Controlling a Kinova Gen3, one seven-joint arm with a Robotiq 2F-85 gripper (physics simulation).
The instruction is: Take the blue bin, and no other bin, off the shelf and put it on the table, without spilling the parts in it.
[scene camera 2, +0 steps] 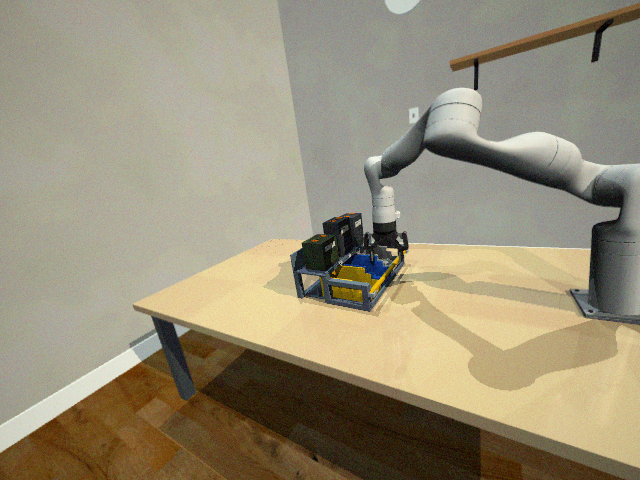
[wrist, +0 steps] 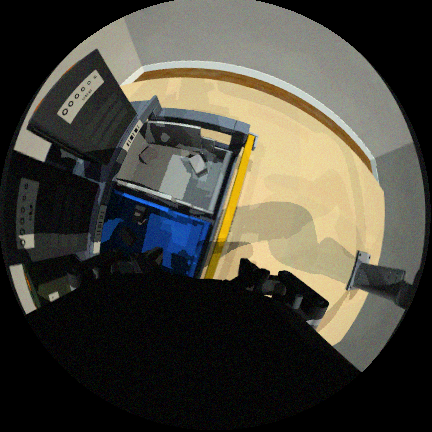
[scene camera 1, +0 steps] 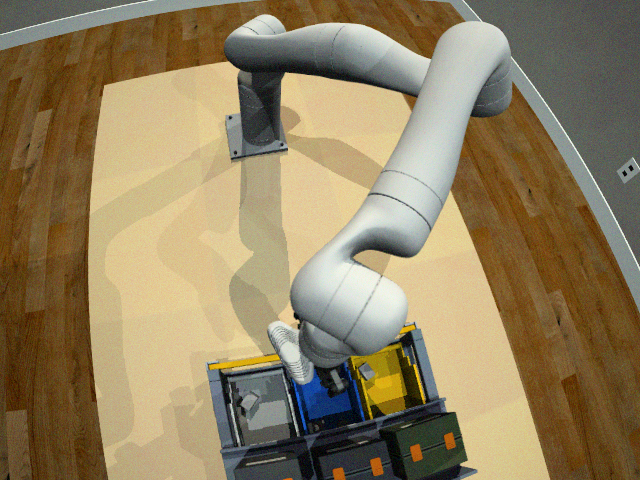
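Seen in the pictures: gripper, fingertip midpoint: (scene camera 2: 386, 261) (wrist: 200, 262); arm's base at its link origin: (scene camera 2: 615, 305) (wrist: 359, 274) (scene camera 1: 261, 131).
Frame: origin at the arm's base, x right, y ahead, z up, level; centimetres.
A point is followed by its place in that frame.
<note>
The blue bin (scene camera 1: 323, 408) @(z -0.5, x -11.6, y 63.3 cm) (scene camera 2: 378, 267) @(z 2.3, x -6.7, y 59.8 cm) (wrist: 172, 232) @(z -0.5, x -10.0, y 60.2 cm) sits in the middle of the shelf's (scene camera 1: 218, 408) @(z 7.1, x 6.5, y 63.2 cm) (wrist: 200, 117) @(z 7.1, x 5.9, y 63.0 cm) lower level, between the grey and yellow bins. Dark parts show in it, partly shadowed; their number is unclear. My gripper (scene camera 2: 388, 253) @(z 6.9, x -9.9, y 54.5 cm) (wrist: 200, 262) @(z 6.9, x -9.9, y 54.5 cm) is open and empty, pointing down above the bin's front side. In the wrist view one finger is over the blue bin and the other is beyond the yellow front bar. The arm hides most of the gripper in scene camera 1, and the bin's near part is hidden in the wrist view.
The grey bin (scene camera 1: 273, 413) @(z -0.5, x -2.5, y 64.0 cm) (wrist: 175, 180) @(z -0.5, x -2.1, y 63.9 cm) and yellow bin (scene camera 1: 385, 382) @(z -0.4, x -23.7, y 59.1 cm) (scene camera 2: 354, 274) @(z 4.0, x -18.5, y 62.5 cm) flank the blue one. A yellow bar (scene camera 1: 242, 361) @(z 5.1, x 2.4, y 54.7 cm) (wrist: 235, 200) @(z 5.1, x -1.9, y 53.9 cm) crosses the shelf front. Dark boxes (scene camera 1: 354, 459) @(z 21.8, x -12.6, y 70.6 cm) (scene camera 2: 336, 235) @(z 17.2, x -17.1, y 69.5 cm) (wrist: 82, 117) and a green box (scene camera 1: 426, 444) @(z 18.4, x -23.8, y 70.3 cm) (scene camera 2: 320, 252) @(z 15.3, x -29.1, y 67.0 cm) stand on the upper level behind.
</note>
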